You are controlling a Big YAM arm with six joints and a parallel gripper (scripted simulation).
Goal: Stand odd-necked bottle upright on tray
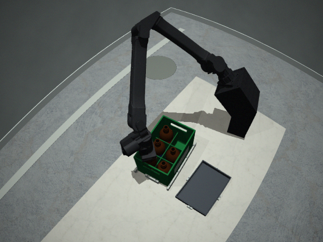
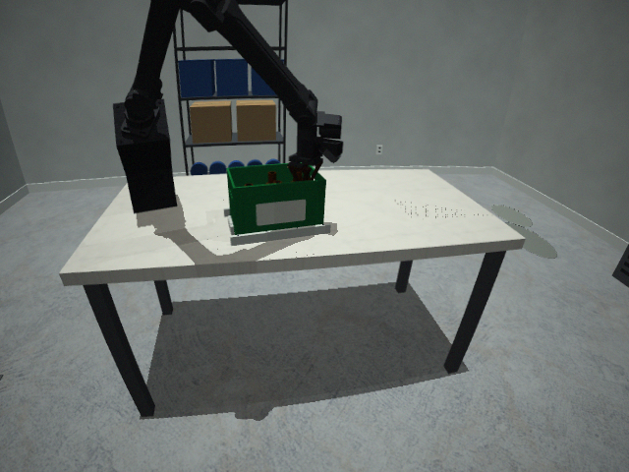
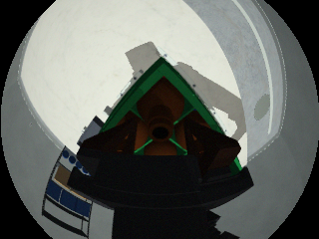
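Now: hand 9 cm past the crate, 7 cm above it and 2 cm to the right of it. The rest, counted from my hand: tray 29 cm to the left, 14 cm below, 9 cm behind.
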